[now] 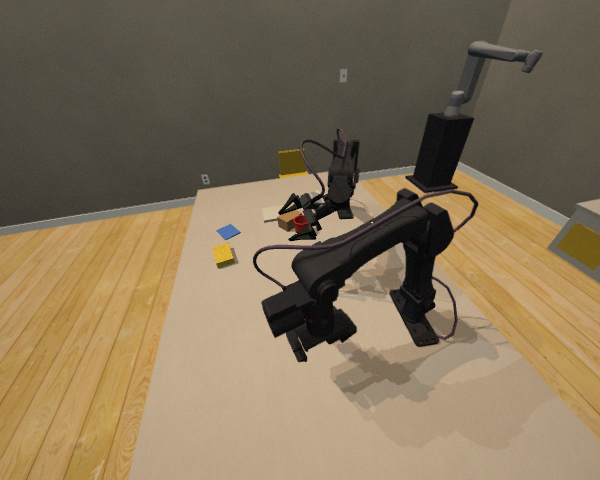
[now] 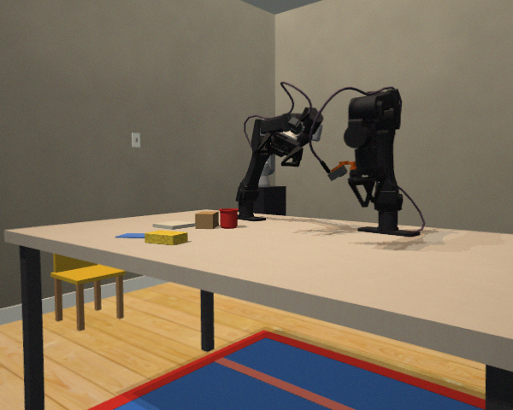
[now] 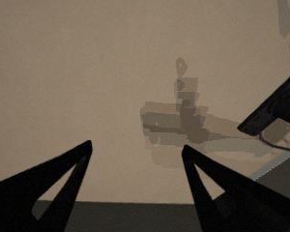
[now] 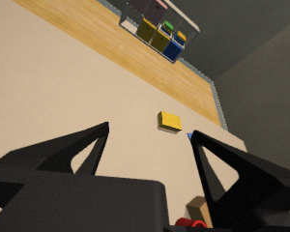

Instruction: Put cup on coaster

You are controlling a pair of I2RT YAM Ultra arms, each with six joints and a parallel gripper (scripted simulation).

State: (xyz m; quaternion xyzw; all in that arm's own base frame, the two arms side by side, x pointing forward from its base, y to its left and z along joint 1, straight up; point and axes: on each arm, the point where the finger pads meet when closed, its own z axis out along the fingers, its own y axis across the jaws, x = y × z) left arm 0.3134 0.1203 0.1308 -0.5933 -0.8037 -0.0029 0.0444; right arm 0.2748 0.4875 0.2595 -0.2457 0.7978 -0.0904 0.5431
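Right now my right hand is 29 cm to the left of the red cup, 23 cm above it and 10 cm past it. Also, from my right hand: yellow sponge 26 cm ahead, 24 cm below, 20 cm to the right; brown box 37 cm to the right, 23 cm below, 5 cm behind; flat blue square 38 cm to the right, 26 cm below, 25 cm ahead.
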